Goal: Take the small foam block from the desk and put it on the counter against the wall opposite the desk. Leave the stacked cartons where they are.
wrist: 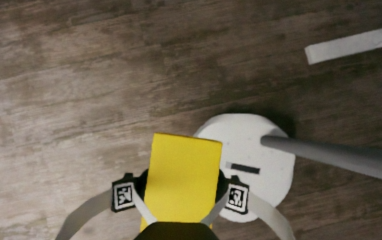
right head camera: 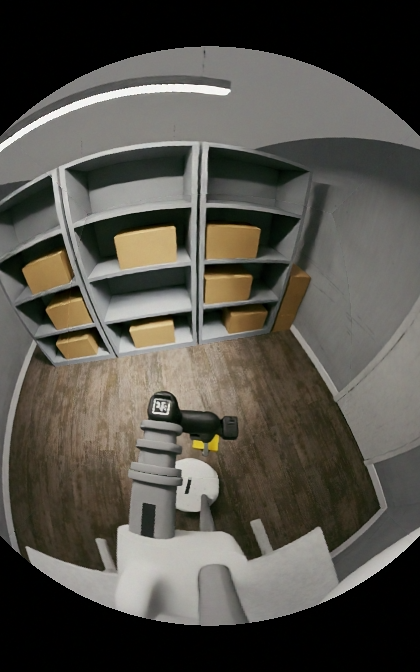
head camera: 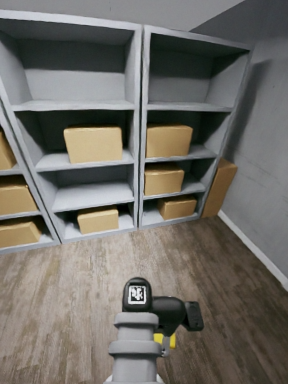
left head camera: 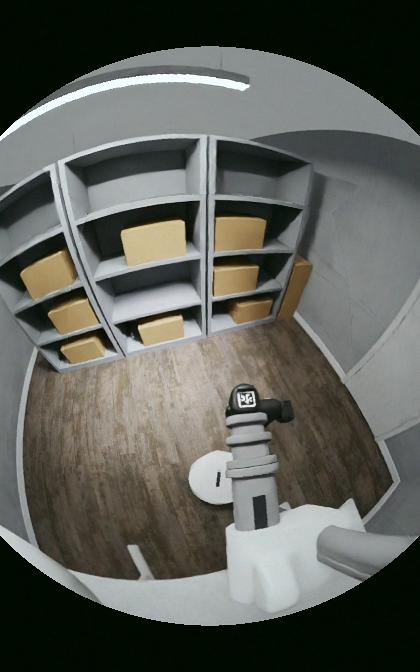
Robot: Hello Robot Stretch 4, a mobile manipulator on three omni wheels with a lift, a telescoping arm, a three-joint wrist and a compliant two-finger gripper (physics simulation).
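Pixels of known places: end effector, tool point: (wrist: 181, 184) (head camera: 160, 336); robot's base, origin of the base link: (wrist: 233, 159) (right head camera: 190, 483) (left head camera: 217, 476).
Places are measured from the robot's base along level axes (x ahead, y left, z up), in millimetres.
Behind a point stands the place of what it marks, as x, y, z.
My gripper (wrist: 183, 186) @(220, -88, 810) is shut on the small yellow foam block (wrist: 184, 155) @(219, -119, 838) (right head camera: 199, 444) @(205, -69, 839) (head camera: 172, 341) @(201, -124, 838) and holds it in the air above the floor. In the left head view the block is hidden behind the arm. Part of the white desk (left head camera: 165, 600) (right head camera: 295, 567) @(-465, -497, 693) shows at the bottom of the left and right head views. Tan cartons (head camera: 93, 144) @(1334, 411, 1122) (left head camera: 154, 242) @(1339, 395, 1108) (right head camera: 146, 247) @(1340, 391, 1109) stand on the shelves ahead. I cannot make out a separate counter.
Grey shelf units (head camera: 139, 125) @(1490, 35, 1254) (left head camera: 204, 225) (right head camera: 196, 225) @(1515, 42, 1229) stand along the wall ahead. A tall brown carton (head camera: 220, 189) @(1736, -1053, 460) (left head camera: 296, 287) @(1736, -1054, 466) (right head camera: 292, 300) @(1734, -1046, 455) stands between them and the right wall. My round white base (left head camera: 207, 480) @(-15, 75, 187) (right head camera: 200, 485) @(4, -78, 187) (wrist: 255, 190) @(-49, 84, 187) stands on the wood floor (head camera: 80, 290) @(676, 534, -27).
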